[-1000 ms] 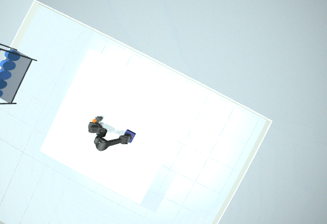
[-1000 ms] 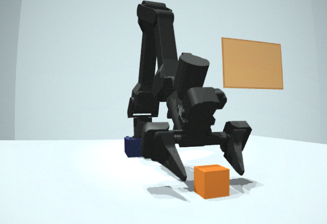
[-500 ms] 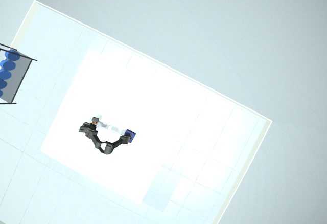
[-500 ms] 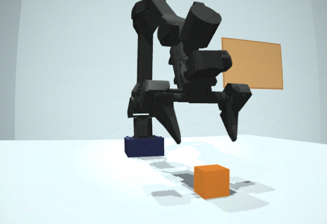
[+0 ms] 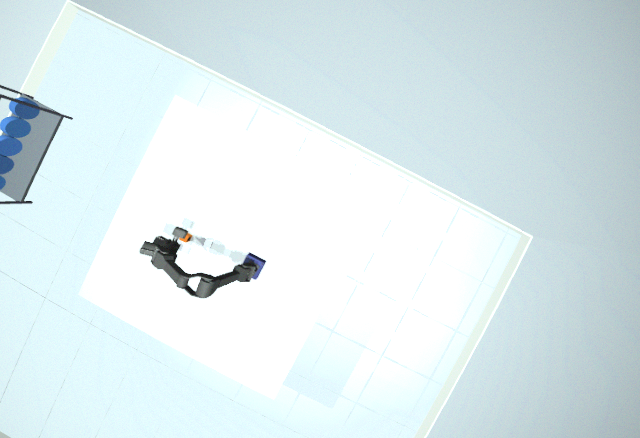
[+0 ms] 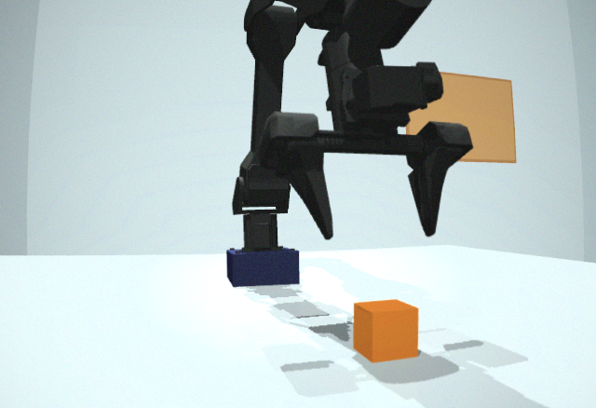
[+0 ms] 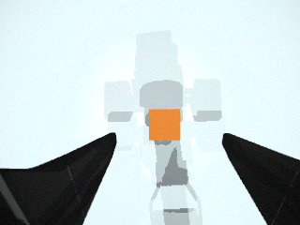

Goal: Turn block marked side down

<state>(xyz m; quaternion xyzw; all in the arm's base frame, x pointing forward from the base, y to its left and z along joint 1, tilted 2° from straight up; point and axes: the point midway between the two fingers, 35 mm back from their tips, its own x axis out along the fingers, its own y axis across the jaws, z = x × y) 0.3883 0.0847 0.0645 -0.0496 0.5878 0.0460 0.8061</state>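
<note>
Right now my gripper tip is 8 cm above the orange block and 1 cm past it.
</note>
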